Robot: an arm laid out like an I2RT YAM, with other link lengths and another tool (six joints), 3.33 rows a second.
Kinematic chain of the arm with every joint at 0, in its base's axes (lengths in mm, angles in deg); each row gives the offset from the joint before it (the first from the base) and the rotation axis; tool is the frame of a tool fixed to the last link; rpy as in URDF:
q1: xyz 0 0 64.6 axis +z
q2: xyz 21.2 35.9 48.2 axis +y
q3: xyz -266.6 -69.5 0 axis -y
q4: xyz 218 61.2 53.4 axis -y
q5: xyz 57 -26.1 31.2 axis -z
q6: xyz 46.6 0 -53.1 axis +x
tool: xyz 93 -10 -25 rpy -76.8 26.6 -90
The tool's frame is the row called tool.
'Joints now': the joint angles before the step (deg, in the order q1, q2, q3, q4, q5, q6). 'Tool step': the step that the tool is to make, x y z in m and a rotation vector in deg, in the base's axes. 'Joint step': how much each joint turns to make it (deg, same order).
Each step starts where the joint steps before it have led.
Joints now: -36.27 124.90 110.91 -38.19 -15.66 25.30
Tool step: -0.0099 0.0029 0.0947 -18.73 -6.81 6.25
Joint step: 1.59 -11.87 0.01 1.93 4.74 -11.54
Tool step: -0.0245 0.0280 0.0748 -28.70 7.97 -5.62
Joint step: 11.74 -9.47 -0.05 -1.21 30.65 -14.28
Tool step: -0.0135 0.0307 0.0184 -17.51 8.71 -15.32
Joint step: 12.22 1.41 -0.02 0.03 33.50 -3.18
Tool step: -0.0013 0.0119 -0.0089 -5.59 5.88 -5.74
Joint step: 3.56 3.19 -0.18 -1.32 11.31 -0.31
